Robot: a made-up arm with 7 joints.
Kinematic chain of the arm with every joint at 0, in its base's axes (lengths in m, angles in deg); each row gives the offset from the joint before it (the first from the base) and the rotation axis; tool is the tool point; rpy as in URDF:
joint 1: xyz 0 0 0.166 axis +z
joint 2: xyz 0 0 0 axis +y
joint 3: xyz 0 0 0.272 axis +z
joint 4: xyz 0.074 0 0 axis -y
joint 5: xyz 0.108 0 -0.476 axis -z
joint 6: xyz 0 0 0 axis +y
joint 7: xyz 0.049 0 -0.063 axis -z
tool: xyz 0 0 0 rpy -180 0 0
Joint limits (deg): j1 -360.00..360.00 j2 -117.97..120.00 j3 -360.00..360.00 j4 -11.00..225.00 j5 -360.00..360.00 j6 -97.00..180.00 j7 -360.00..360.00
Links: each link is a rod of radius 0.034 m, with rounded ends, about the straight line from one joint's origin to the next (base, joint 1, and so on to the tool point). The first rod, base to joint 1, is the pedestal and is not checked.
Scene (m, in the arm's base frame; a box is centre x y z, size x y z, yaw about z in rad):
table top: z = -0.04
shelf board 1: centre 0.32 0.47 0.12 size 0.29 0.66 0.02 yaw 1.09
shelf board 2: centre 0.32 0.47 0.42 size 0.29 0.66 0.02 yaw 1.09
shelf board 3: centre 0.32 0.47 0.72 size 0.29 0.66 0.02 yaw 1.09
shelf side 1: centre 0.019 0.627 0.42 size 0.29 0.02 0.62 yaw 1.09
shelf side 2: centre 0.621 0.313 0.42 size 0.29 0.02 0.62 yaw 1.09
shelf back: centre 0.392 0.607 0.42 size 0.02 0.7 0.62 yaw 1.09
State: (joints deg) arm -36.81 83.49 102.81 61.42 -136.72 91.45 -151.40
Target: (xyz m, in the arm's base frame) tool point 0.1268 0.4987 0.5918
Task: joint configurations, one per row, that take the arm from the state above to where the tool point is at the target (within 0.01 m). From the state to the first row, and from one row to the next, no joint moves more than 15 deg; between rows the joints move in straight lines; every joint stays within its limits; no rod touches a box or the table.
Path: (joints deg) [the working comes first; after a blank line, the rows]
Joints at the target: -10.74 60.97 128.26 69.96 -140.12 85.37 -151.40
Straight joint move there: touches shelf board 2.

1: -42.02 90.79 104.18 47.12 -143.81 90.40 -138.82
2: -47.23 98.09 105.55 32.82 -150.90 89.35 -126.24
3: -52.45 105.40 106.93 18.52 -157.99 88.29 -113.66
4: -57.66 112.70 108.30 4.23 -165.08 87.24 -101.08
5: -62.87 120.00 109.67 -10.07 -172.17 86.19 -88.50
6: -54.61 113.05 118.08 -0.68 -165.36 87.09 -101.08
7: -46.35 106.10 126.50 8.72 -158.55 87.99 -113.66
8: -38.09 99.15 134.91 18.12 -151.74 88.88 -126.24
9: -29.83 92.19 143.32 27.51 -144.93 89.78 -138.82
10: -21.57 85.24 151.73 36.91 -138.12 90.68 -151.40
11: -17.96 77.15 143.91 47.92 -138.79 88.91 -151.40
12: -14.35 69.06 136.08 58.94 -139.45 87.14 -151.40
13: -10.74 60.97 128.26 69.96 -140.12 85.37 -151.40

